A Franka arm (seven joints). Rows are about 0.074 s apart.
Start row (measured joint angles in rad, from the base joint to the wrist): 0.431, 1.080, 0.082, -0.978, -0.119, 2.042, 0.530
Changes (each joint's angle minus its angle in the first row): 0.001, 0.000, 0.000, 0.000, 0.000, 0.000, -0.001; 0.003, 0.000, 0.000, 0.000, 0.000, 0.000, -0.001; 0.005, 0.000, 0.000, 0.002, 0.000, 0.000, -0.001; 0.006, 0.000, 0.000, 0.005, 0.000, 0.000, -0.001; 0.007, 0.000, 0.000, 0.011, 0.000, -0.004, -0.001; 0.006, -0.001, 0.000, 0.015, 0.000, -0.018, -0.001; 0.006, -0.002, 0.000, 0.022, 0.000, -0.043, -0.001; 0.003, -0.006, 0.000, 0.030, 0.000, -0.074, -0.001; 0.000, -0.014, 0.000, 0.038, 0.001, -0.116, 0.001; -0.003, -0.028, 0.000, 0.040, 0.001, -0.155, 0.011; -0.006, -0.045, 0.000, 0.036, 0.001, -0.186, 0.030; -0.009, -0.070, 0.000, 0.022, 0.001, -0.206, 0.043; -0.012, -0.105, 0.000, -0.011, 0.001, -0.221, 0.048; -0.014, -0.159, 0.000, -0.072, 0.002, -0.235, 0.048; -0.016, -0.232, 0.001, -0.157, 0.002, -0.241, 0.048
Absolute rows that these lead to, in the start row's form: 0.432, 1.080, 0.082, -0.978, -0.119, 2.042, 0.529; 0.434, 1.080, 0.082, -0.978, -0.119, 2.042, 0.529; 0.436, 1.080, 0.082, -0.976, -0.119, 2.042, 0.529; 0.437, 1.080, 0.082, -0.973, -0.119, 2.042, 0.529; 0.438, 1.080, 0.082, -0.967, -0.119, 2.038, 0.529; 0.437, 1.079, 0.082, -0.963, -0.119, 2.024, 0.529; 0.437, 1.078, 0.082, -0.956, -0.119, 1.999, 0.529; 0.434, 1.074, 0.082, -0.948, -0.119, 1.968, 0.529; 0.431, 1.066, 0.082, -0.940, -0.118, 1.926, 0.531; 0.428, 1.052, 0.082, -0.938, -0.118, 1.887, 0.541; 0.425, 1.035, 0.082, -0.942, -0.118, 1.856, 0.560; 0.422, 1.010, 0.082, -0.956, -0.118, 1.836, 0.573; 0.419, 0.975, 0.082, -0.989, -0.118, 1.821, 0.578; 0.417, 0.921, 0.082, -1.050, -0.117, 1.807, 0.578; 0.415, 0.848, 0.083, -1.135, -0.117, 1.801, 0.578
